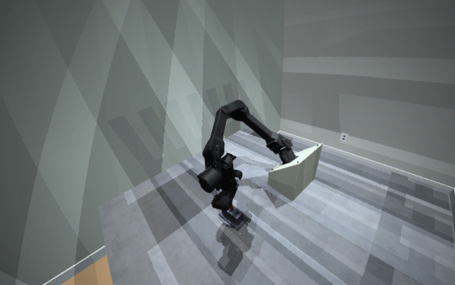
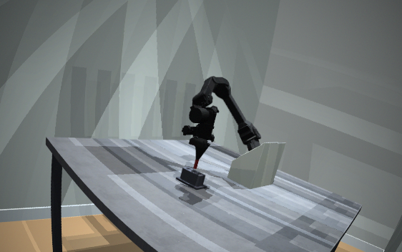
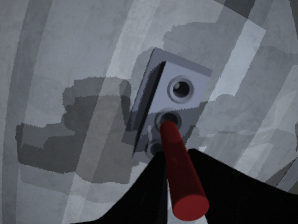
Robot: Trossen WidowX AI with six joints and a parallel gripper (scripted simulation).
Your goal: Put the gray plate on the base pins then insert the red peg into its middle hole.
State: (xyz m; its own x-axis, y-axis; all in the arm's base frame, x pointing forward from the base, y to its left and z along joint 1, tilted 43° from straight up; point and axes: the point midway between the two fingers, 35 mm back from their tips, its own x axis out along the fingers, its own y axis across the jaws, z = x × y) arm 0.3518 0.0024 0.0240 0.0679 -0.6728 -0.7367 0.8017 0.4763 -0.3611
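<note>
Now: the red peg right at my gripper tip. The rest, counted from my gripper tip: gray plate (70 mm below); then base (110 mm below).
</note>
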